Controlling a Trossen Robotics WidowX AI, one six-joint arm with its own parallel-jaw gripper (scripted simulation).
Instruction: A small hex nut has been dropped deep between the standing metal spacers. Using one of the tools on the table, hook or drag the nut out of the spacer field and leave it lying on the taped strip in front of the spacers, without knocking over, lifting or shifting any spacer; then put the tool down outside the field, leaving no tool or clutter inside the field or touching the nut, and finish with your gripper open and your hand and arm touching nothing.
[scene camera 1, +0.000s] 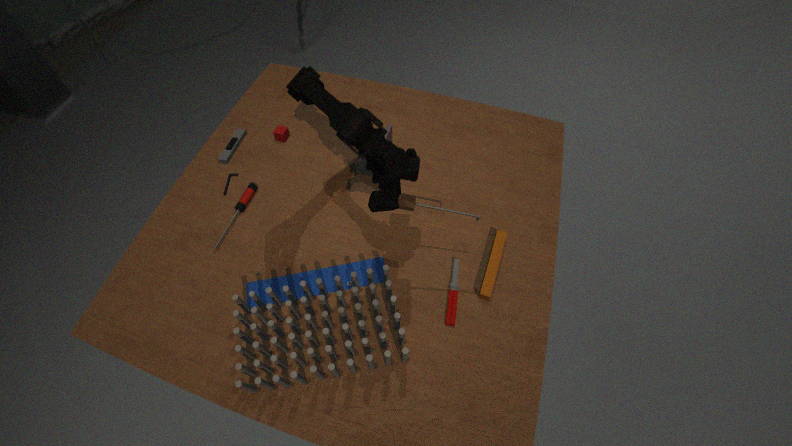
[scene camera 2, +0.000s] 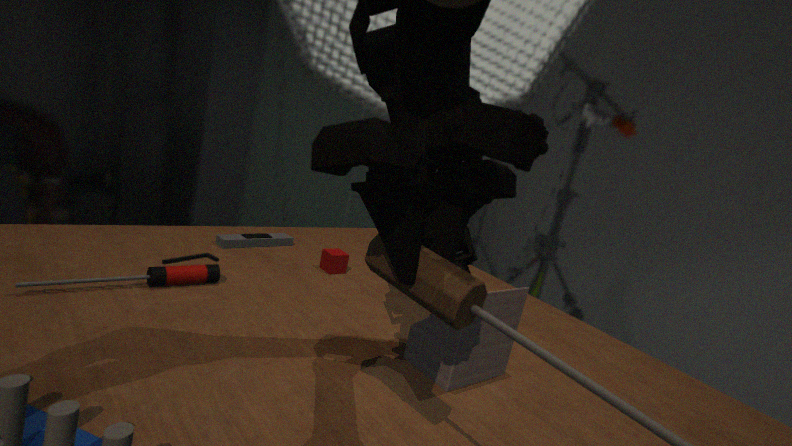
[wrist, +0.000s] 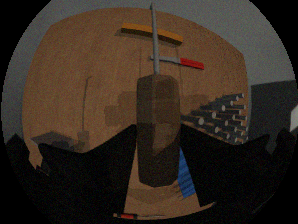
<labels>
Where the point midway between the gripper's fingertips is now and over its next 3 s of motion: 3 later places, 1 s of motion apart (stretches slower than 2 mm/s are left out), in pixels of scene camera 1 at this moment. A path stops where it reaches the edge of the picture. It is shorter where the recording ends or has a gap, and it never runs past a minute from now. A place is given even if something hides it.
My gripper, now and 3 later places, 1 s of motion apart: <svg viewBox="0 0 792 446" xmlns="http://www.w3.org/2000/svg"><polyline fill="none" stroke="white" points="398,202 455,206 475,209 475,215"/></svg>
</labels>
